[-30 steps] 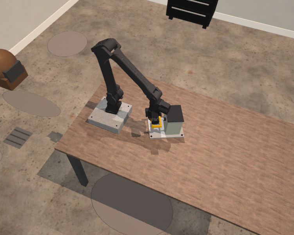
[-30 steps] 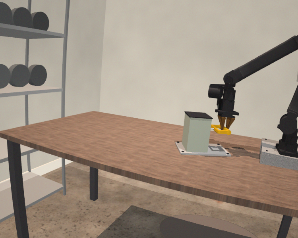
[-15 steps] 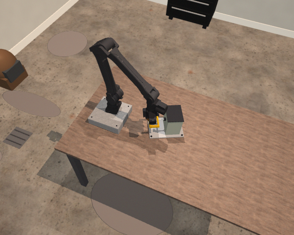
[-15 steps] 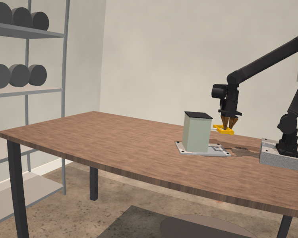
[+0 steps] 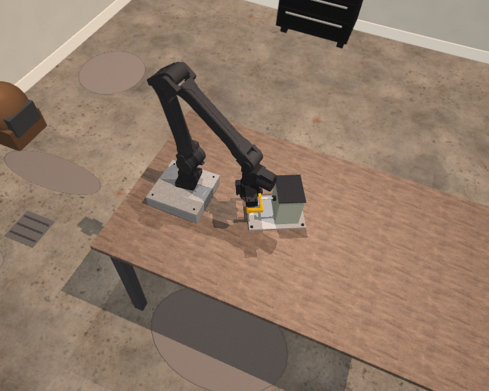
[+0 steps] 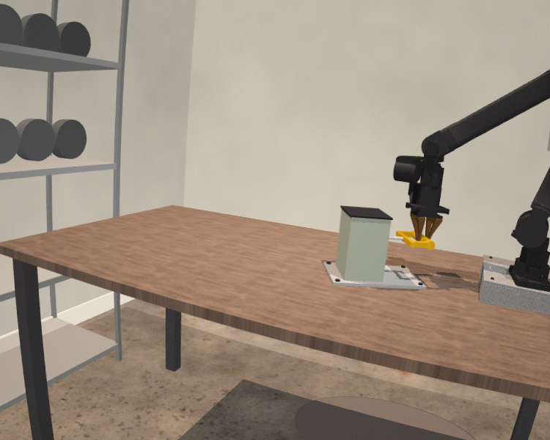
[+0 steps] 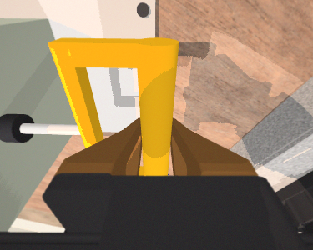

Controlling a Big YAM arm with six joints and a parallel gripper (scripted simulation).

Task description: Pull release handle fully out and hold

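The release handle is 5 cm ahead of my hand and 2 cm to the left of it. Also, from my hand: white baseplate (12 cm ahead, 4 cm to the left, 10 cm below).
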